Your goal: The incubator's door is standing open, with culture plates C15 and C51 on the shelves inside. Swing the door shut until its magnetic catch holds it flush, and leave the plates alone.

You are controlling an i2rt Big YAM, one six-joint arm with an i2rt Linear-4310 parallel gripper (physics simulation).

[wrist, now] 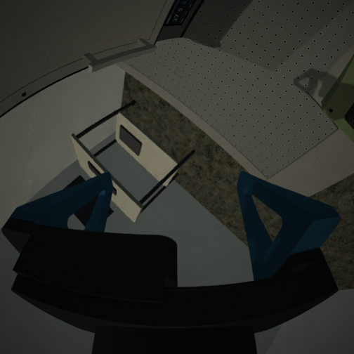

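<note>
The incubator's door (65, 35) is a broad, dim grey panel at the upper left of the wrist view. Its pale bar handle (122, 55) is near its lower right corner. The door's right edge lies close beside the dark display strip (176, 14), with a thin line between them; whether it sits fully flush cannot be told. My gripper (174, 178) is open, with nothing between its blue fingers. The handle lies beyond the fingertips, up and to the left in the view, apart from them. Culture plates C15 and C51 and the shelves do not show.
A rack with cream end plates (146, 151) and dark rods is below the handle, partly behind the left finger. A perforated light board (215, 95) spans the upper right, with a dark mottled strip (200, 165) along its lower side. A green object (342, 97) is at the right edge.
</note>
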